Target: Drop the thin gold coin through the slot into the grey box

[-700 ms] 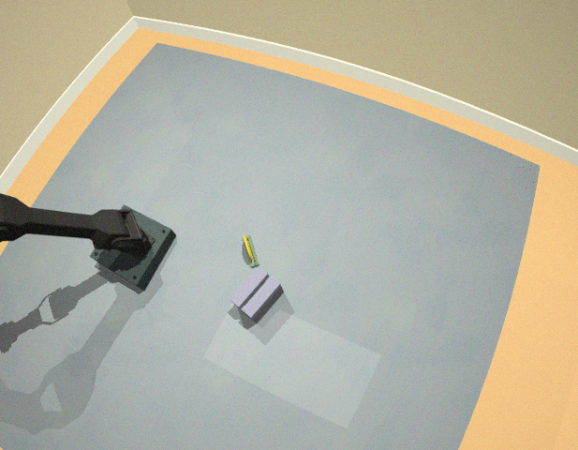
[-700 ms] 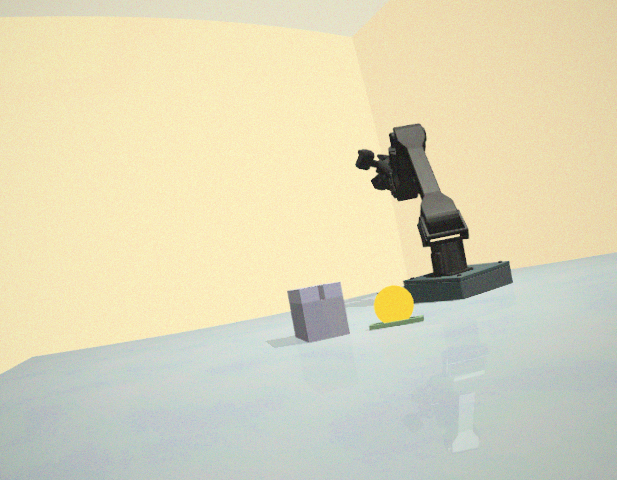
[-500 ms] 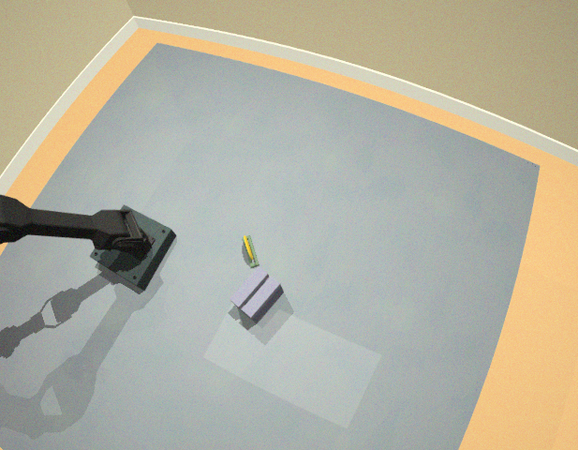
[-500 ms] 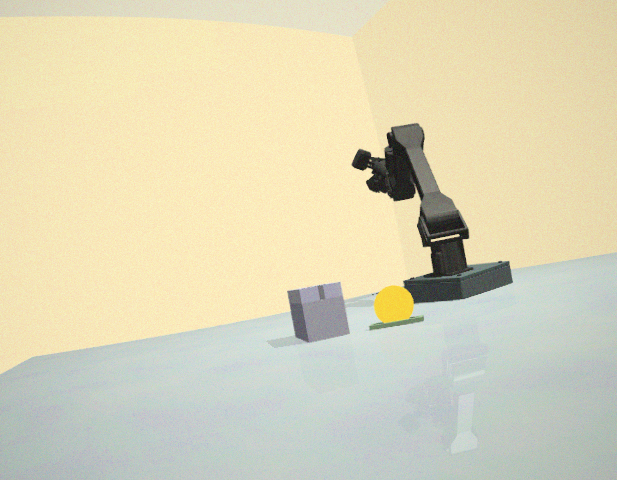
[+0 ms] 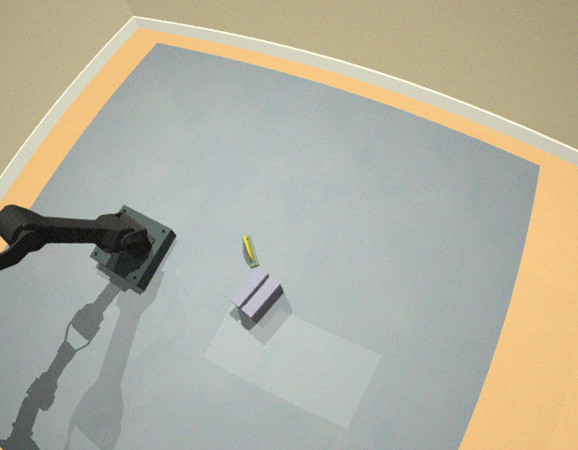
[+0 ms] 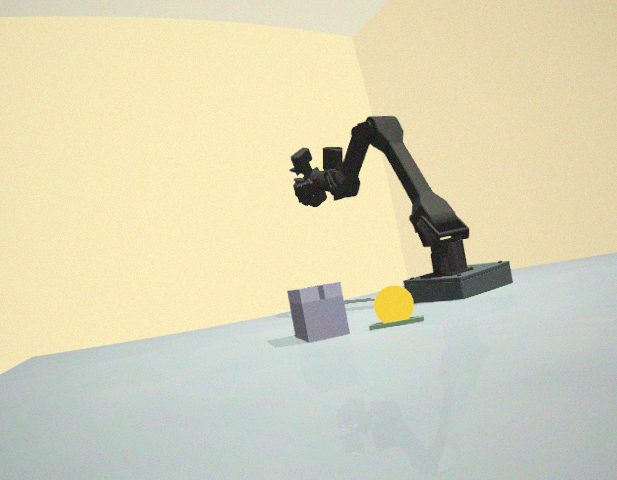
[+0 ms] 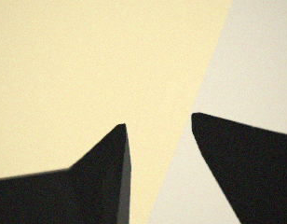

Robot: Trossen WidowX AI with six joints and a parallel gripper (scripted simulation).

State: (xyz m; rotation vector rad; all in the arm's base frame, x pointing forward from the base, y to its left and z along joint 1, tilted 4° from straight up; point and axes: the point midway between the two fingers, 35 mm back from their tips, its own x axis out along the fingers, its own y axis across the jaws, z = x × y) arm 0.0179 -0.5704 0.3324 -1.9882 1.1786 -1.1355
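Now: the gold coin 710 mm to the left of my gripper tip, 400 mm below it and 200 mm ahead of it.
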